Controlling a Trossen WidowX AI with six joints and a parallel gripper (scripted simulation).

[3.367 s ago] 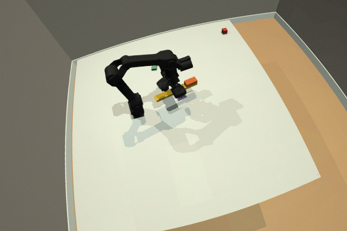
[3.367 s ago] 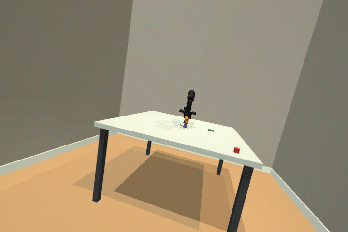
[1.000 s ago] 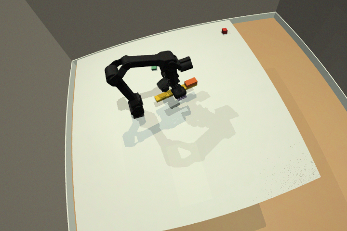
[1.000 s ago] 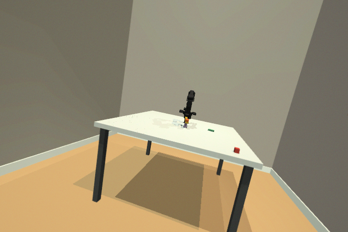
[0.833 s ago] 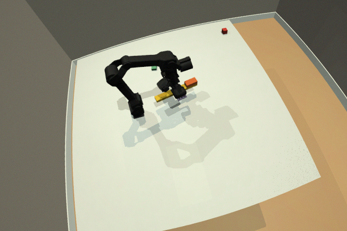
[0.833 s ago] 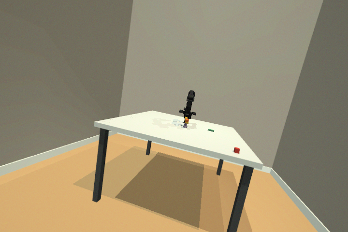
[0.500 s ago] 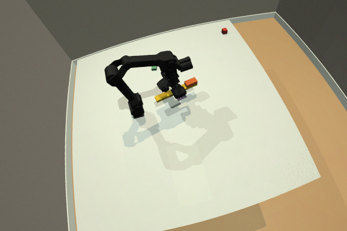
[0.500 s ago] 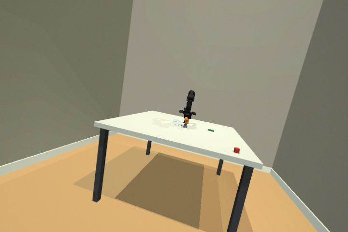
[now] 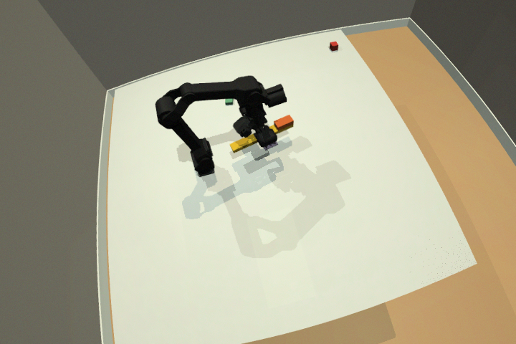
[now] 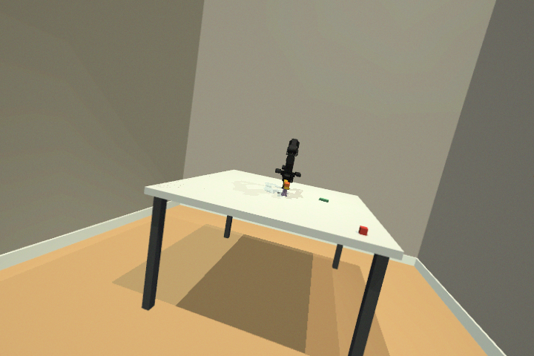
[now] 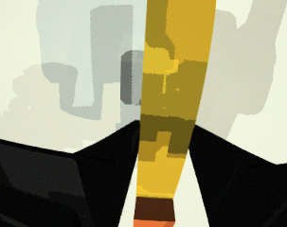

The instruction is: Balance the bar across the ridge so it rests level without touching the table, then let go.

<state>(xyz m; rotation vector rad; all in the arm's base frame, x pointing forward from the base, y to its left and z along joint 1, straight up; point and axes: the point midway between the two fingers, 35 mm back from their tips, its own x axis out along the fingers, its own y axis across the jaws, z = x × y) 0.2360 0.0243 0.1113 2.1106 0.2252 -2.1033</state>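
The purple ridge lies 30 mm ahead of my gripper tip, 10 mm to the left of it and 40 mm below it. Round my gripper tip: small green block (80 mm behind, 290 mm to the left, 70 mm below); small red cube (500 mm ahead, 480 mm to the left, 60 mm below).
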